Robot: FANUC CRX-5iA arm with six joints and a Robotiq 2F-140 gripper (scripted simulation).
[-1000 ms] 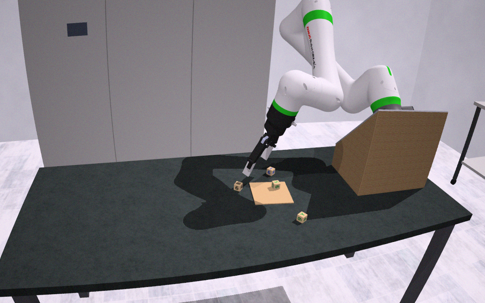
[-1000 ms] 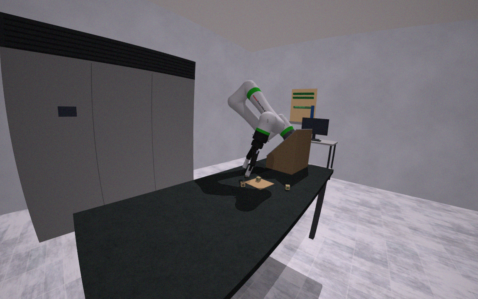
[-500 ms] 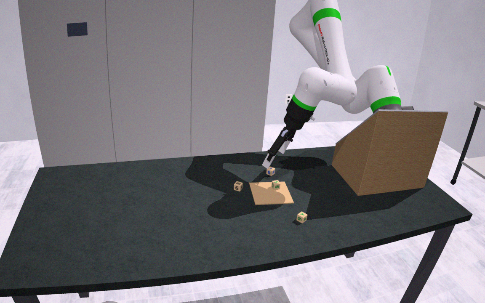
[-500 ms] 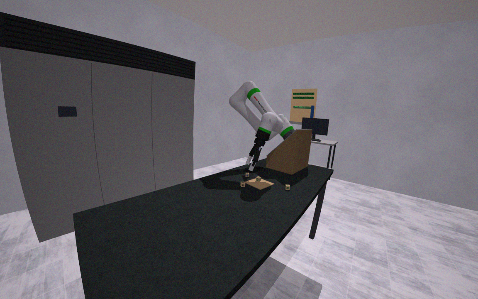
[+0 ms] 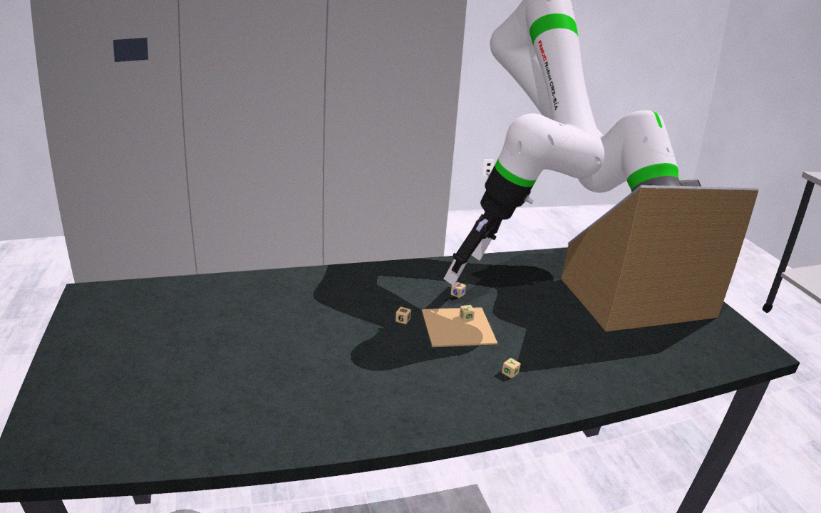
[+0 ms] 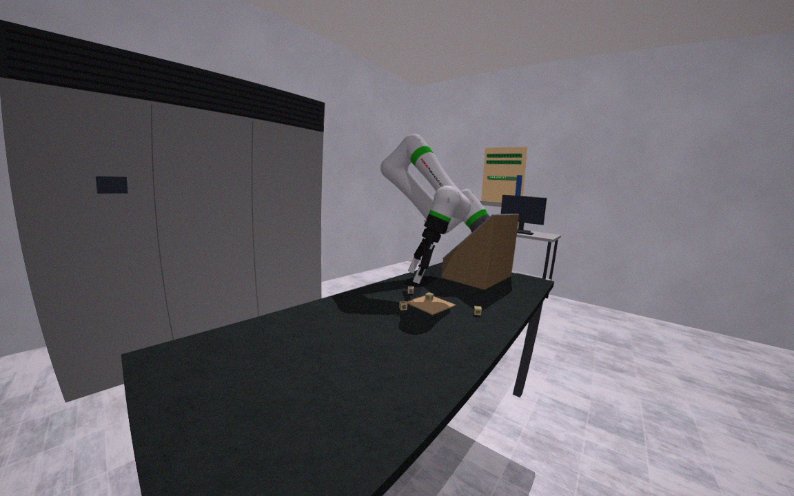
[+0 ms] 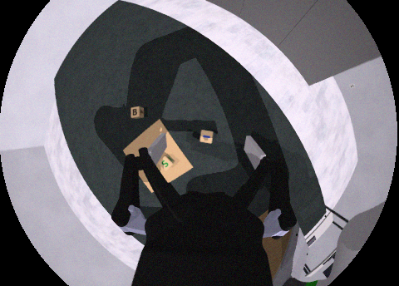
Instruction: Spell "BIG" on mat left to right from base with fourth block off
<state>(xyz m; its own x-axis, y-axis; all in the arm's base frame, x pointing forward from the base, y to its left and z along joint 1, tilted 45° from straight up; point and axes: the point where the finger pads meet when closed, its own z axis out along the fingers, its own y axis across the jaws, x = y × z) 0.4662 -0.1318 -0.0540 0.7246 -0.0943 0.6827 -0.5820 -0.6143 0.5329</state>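
The tan mat lies 3 cm ahead of my hand, 13 cm to the left of it and 8 cm below it.
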